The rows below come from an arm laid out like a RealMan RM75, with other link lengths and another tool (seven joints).
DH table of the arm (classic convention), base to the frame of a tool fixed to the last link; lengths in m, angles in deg. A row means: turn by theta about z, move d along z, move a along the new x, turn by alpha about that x. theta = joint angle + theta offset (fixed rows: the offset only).
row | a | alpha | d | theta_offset
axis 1 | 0 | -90 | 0.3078 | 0
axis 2 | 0 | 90 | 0 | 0
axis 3 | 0 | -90 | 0.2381 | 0
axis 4 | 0 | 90 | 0 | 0
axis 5 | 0 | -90 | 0.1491 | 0
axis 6 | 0 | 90 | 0 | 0
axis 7 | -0.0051 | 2.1 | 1.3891 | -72.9
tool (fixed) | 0 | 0 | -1.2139 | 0
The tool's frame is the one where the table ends.
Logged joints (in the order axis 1, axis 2, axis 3, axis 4, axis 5, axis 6, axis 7), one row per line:
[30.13, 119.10, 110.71, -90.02, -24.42, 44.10, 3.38]
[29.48, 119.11, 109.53, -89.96, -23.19, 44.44, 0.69]
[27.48, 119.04, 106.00, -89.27, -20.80, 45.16, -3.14]
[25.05, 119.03, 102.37, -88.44, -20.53, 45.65, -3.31]
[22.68, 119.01, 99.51, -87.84, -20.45, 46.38, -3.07]
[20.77, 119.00, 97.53, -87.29, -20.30, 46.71, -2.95]
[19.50, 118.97, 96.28, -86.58, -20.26, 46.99, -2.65]
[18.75, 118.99, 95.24, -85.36, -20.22, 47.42, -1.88]
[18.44, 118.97, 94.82, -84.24, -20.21, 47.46, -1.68]
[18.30, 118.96, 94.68, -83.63, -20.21, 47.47, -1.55]
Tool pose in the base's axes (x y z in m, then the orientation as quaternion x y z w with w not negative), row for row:
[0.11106, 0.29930, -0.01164, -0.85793, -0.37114, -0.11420, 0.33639]
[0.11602, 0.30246, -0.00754, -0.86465, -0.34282, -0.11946, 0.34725]
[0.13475, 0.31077, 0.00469, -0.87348, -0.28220, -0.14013, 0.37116]
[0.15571, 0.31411, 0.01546, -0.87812, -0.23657, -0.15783, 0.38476]
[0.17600, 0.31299, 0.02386, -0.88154, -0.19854, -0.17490, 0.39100]
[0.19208, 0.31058, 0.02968, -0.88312, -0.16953, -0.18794, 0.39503]
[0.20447, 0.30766, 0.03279, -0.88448, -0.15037, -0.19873, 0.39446]
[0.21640, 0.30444, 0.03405, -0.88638, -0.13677, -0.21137, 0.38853]
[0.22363, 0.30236, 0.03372, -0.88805, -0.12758, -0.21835, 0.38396]
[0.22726, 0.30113, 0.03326, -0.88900, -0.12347, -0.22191, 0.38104]
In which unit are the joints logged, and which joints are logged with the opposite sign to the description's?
The joints are logged in degrees. Opposite sign: axis 3, axis 5, axis 7.
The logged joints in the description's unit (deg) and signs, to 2 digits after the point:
[30.13, 119.10, -110.71, -90.02, 24.42, 44.10, -3.38]
[29.48, 119.11, -109.53, -89.96, 23.19, 44.44, -0.69]
[27.48, 119.04, -106.00, -89.27, 20.80, 45.16, 3.14]
[25.05, 119.03, -102.37, -88.44, 20.53, 45.65, 3.31]
[22.68, 119.01, -99.51, -87.84, 20.45, 46.38, 3.07]
[20.77, 119.00, -97.53, -87.29, 20.30, 46.71, 2.95]
[19.50, 118.97, -96.28, -86.58, 20.26, 46.99, 2.65]
[18.75, 118.99, -95.24, -85.36, 20.22, 47.42, 1.88]
[18.44, 118.97, -94.82, -84.24, 20.21, 47.46, 1.68]
[18.30, 118.96, -94.68, -83.63, 20.21, 47.47, 1.55]

